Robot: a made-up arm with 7 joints. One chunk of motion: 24 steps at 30 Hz.
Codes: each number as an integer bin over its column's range. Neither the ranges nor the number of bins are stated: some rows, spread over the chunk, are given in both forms.
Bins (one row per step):
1: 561 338 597 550 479 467
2: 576 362 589 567 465 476
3: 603 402 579 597 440 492
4: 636 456 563 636 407 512
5: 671 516 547 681 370 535
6: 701 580 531 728 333 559
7: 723 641 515 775 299 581
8: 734 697 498 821 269 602
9: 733 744 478 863 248 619
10: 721 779 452 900 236 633
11: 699 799 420 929 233 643
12: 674 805 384 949 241 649
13: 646 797 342 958 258 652
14: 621 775 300 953 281 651
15: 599 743 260 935 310 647
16: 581 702 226 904 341 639
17: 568 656 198 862 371 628
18: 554 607 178 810 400 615
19: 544 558 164 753 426 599
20: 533 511 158 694 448 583
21: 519 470 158 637 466 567
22: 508 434 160 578 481 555
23: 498 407 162 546 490 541
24: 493 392 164 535 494 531
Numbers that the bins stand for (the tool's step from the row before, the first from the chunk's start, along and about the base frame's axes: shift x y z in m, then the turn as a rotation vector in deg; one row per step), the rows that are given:
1: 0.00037 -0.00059 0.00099 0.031 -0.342 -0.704
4: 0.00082 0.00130 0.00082 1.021 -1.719 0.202
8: 0.00141 0.00516 0.00049 3.151 -4.357 2.012
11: 0.00120 0.00680 0.00010 4.394 -5.045 2.837
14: 0.00073 0.00641 -0.00050 4.670 -4.128 2.998
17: 0.00041 0.00451 -0.00101 3.623 -2.407 2.535
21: 0.00012 0.00153 -0.00121 1.033 -0.590 1.308
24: -0.00004 0.00028 -0.00118 -0.141 -0.055 0.584
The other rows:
2: 0.00046 -0.00020 0.00095 0.227 -0.610 -0.523
3: 0.00062 0.00044 0.00090 0.572 -1.088 -0.201
5: 0.00103 0.00226 0.00074 1.539 -2.426 0.664
6: 0.00121 0.00329 0.00066 2.080 -3.133 1.147
7: 0.00134 0.00427 0.00058 2.621 -3.783 1.590
9: 0.00140 0.00592 0.00039 3.634 -4.758 2.354
10: 0.00133 0.00648 0.00026 4.060 -4.988 2.636
12: 0.00105 0.00689 -0.00008 4.624 -4.892 2.958
13: 0.00088 0.00676 -0.00029 4.728 -4.567 3.018
15: 0.00060 0.00590 -0.00070 4.463 -3.573 2.918
16: 0.00049 0.00524 -0.00087 4.106 -2.980 2.757
18: 0.00033 0.00372 -0.00111 3.024 -1.852 2.274
19: 0.00027 0.00294 -0.00118 2.368 -1.355 1.952
20: 0.00020 0.00218 -0.00121 1.689 -0.935 1.630
22: 0.00005 0.00095 -0.00120 0.354 -0.304 1.067
23: -0.00001 0.00052 -0.00119 -0.015 -0.132 0.785

